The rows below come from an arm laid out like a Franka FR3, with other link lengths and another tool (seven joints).
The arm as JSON. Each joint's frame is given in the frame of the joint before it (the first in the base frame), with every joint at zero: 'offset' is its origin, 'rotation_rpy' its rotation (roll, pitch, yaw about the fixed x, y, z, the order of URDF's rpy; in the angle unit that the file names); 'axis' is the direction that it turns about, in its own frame. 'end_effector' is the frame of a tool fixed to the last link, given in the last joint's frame.
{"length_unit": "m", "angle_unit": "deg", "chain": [
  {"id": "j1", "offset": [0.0, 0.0, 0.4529], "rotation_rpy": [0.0, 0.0, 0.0], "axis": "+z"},
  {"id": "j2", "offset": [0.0, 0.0, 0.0], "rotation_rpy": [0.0, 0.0, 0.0], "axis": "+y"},
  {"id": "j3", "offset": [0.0, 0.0, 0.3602], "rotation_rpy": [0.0, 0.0, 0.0], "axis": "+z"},
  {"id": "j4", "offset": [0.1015, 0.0, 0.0], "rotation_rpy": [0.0, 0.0, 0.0], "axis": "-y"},
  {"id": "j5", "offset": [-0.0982, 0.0, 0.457], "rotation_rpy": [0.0, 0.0, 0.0], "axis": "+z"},
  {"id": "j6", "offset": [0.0, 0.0, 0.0], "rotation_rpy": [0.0, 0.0, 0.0], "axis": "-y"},
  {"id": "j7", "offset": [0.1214, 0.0, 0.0], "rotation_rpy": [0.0, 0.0, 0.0], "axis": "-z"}
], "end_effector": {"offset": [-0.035, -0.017, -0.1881], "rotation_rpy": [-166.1, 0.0, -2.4]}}
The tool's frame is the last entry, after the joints.
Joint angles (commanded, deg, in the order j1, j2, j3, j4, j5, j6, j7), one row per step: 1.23, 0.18, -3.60, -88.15, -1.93, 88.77, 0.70; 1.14, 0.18, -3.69, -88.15, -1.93, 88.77, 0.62; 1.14, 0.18, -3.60, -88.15, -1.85, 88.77, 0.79; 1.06, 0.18, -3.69, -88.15, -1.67, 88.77, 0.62; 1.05, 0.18, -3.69, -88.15, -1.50, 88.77, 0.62; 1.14, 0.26, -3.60, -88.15, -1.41, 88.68, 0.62; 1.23, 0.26, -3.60, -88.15, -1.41, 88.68, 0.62; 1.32, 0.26, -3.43, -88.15, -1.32, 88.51, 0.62; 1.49, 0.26, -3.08, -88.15, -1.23, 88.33, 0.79; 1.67, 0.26, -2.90, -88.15, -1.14, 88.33, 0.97; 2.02, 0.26, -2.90, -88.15, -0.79, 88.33, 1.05; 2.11, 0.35, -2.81, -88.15, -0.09, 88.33, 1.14; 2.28, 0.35, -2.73, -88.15, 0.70, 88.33, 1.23; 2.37, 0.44, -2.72, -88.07, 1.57, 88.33, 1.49; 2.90, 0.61, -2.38, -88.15, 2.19, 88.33, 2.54; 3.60, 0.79, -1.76, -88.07, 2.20, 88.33, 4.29
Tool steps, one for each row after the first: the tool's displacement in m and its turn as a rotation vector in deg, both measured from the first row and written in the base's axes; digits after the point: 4 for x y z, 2 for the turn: -0.0001, -0.0021, 0.0000, 0.00, 0.00, -0.10; -0.0001, -0.0007, 0.0000, 0.08, -0.01, -0.18; -0.0002, -0.0021, -0.0001, 0.26, -0.01, -0.17; -0.0001, -0.0017, -0.0002, 0.43, -0.02, -0.18; 0.0001, 0.0007, -0.0012, 0.52, 0.15, 0.00; 0.0002, 0.0017, -0.0012, 0.52, 0.15, 0.09; -0.0001, 0.0049, -0.0015, 0.62, 0.32, 0.35; -0.0004, 0.0112, -0.0018, 0.72, 0.49, 0.70; -0.0002, 0.0156, -0.0019, 0.80, 0.49, 0.88; 0.0000, 0.0207, -0.0020, 1.15, 0.48, 1.16; 0.0005, 0.0251, -0.0032, 1.85, 0.55, 1.27; 0.0006, 0.0306, -0.0034, 2.64, 0.54, 1.46; 0.0012, 0.0348, -0.0039, 3.50, 0.53, 1.32; 0.0017, 0.0474, -0.0066, 4.12, 0.81, 1.15; 0.0021, 0.0633, -0.0078, 4.12, 0.96, 0.72
